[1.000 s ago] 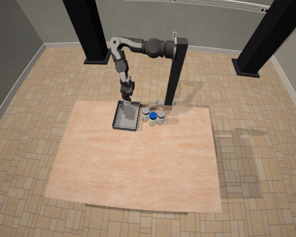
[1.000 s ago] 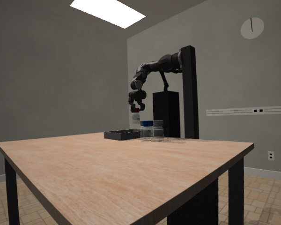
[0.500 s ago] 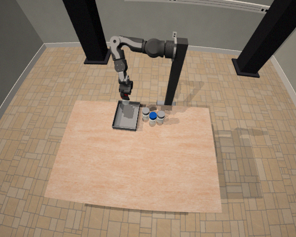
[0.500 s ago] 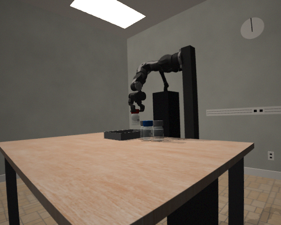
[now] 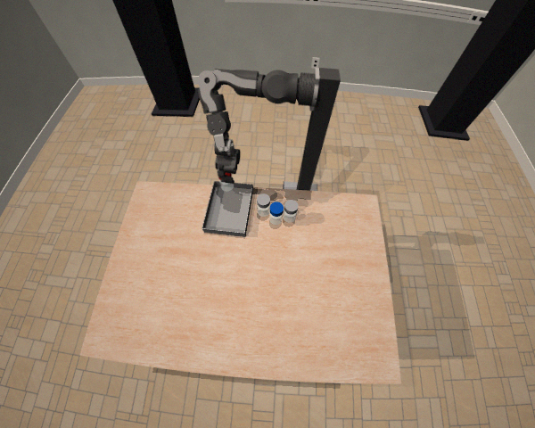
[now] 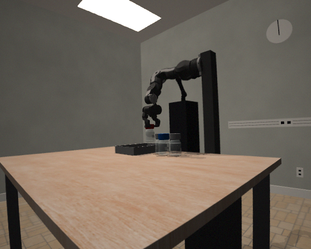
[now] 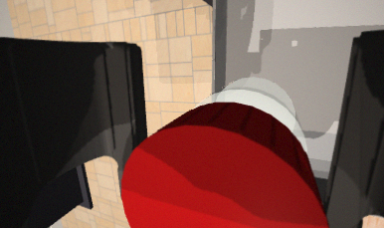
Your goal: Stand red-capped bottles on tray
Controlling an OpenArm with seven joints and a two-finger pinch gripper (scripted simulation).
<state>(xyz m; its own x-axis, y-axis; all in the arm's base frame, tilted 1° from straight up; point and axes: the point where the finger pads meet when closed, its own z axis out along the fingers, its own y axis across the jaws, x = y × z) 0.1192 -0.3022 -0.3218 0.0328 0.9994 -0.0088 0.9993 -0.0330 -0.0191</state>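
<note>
My hand is 8 cm short of the dark grey tray and 13 cm above it. The rest, counted from my hand: red-capped bottle (2 cm to the right, 5 cm below); blue-capped bottle (11 cm ahead, 20 cm to the left, 10 cm below).
</note>
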